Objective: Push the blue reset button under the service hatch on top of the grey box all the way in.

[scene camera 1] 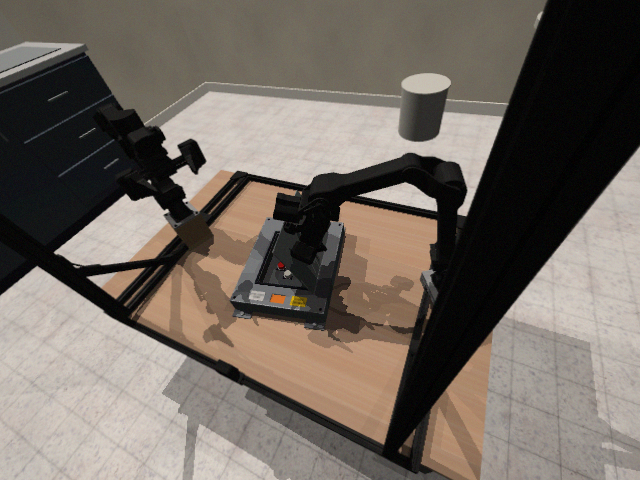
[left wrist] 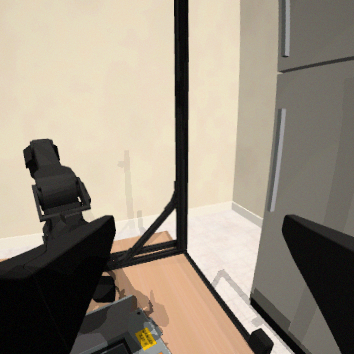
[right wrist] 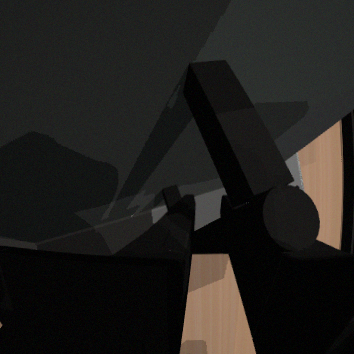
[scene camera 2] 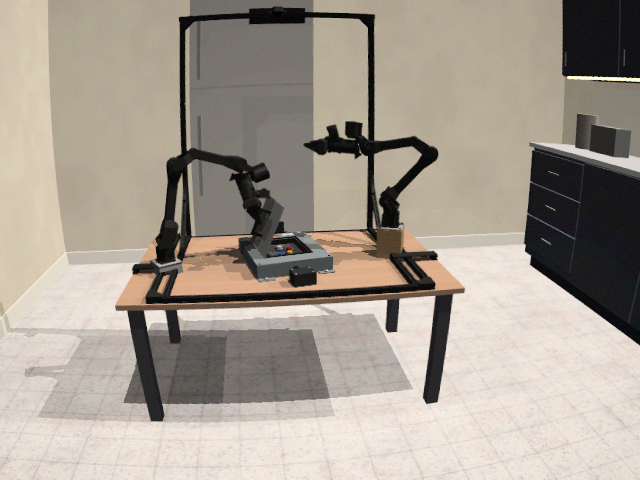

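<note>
The grey box (scene camera 1: 242, 291) (scene camera 2: 294, 267) sits on the table. Its hatch (scene camera 2: 273, 224) (left wrist: 112, 311) (right wrist: 75, 75) stands steeply raised, on the left of the opening in scene camera 2. The blue button (scene camera 2: 281, 254) shows small inside the opening there, beside a red button (scene camera 1: 280, 265) (scene camera 2: 288, 248), a white one (scene camera 1: 287, 274) and a yellow one; how deep it sits cannot be told. My right gripper (right wrist: 206, 203) is at the hatch's outer face, shut on the black hatch handle (right wrist: 235, 120), which sits skewed. My left gripper (scene camera 1: 164, 180) (scene camera 2: 310, 146) (left wrist: 199, 223) is open and empty, high off to the side.
A small black block (scene camera 2: 302, 276) stands on the table (scene camera 1: 330, 377) (scene camera 2: 206, 284) close beside the box. A black frame (scene camera 2: 289, 295) edges the table, with tall posts (scene camera 2: 370, 103) (left wrist: 181, 125) at the back in scene camera 2. The right arm reaches over the box.
</note>
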